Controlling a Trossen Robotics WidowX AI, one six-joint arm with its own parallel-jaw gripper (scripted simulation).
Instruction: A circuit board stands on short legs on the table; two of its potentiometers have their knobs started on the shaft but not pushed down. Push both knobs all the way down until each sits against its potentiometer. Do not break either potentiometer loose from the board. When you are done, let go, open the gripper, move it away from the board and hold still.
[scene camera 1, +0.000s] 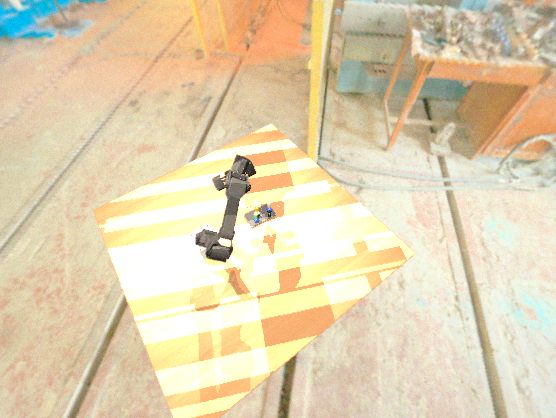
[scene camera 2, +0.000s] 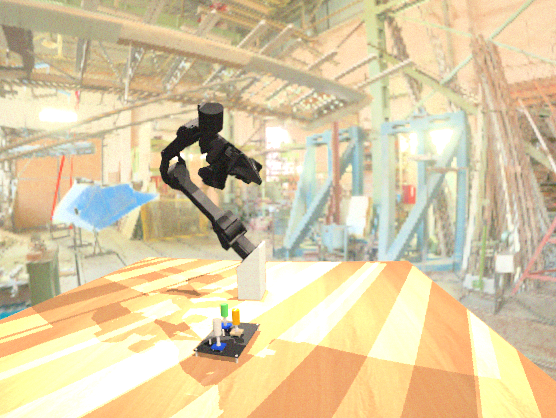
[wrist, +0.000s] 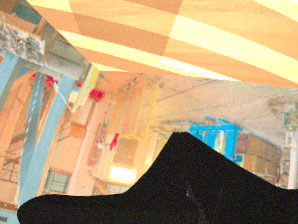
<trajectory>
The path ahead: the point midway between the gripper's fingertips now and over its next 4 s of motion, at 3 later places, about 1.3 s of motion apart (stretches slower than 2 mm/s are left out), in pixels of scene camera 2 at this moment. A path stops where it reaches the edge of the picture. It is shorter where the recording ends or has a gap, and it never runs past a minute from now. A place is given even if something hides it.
The gripper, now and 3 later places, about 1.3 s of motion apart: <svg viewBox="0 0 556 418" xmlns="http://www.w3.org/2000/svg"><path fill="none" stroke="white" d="M260 183L234 295L235 308L235 311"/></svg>
</trajectory>
